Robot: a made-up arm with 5 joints.
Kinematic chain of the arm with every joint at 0, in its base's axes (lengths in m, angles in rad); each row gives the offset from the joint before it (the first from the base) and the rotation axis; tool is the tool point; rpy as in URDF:
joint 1: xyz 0.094 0 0.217 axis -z
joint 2: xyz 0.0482 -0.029 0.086 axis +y
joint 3: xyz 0.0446 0 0.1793 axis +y
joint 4: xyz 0.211 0 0.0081 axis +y
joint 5: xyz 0.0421 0.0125 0 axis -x
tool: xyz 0 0 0 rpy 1.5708 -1.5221 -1.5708
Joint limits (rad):
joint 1: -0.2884..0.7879
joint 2: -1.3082..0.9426
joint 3: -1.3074..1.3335
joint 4: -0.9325..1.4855
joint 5: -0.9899..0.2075
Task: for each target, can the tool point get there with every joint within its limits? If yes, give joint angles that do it. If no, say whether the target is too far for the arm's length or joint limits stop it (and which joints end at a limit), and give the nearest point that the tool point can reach.
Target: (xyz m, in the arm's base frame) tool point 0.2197 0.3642 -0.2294
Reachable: no: too far | nearest point 0.3110 0.0472 0.1190 | short by 0.480 m
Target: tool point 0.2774 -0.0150 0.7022
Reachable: yes | joints -0.0080 -0.2103 -0.7136 -0.4520 -0.5237
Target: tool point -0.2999 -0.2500 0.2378
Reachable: no: joint limits stop it (at a limit: joint 1, joint 2, joint 3, joint 4) | nearest point -0.2259 -0.1121 0.4749 | short by 0.284 m
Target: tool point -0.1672 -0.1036 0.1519
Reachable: no: joint limits stop it (at a limit: joint 1, joint 2, joint 3) | nearest point 0.1163 -0.0458 0.1953 | short by 0.293 m
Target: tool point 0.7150 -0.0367 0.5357
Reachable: no: too far | nearest point 0.5476 -0.0268 0.4677 | short by 0.181 m
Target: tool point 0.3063 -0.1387 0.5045
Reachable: yes | joints 0.5134 -0.4893 0.3764 0.3411 -0.7443
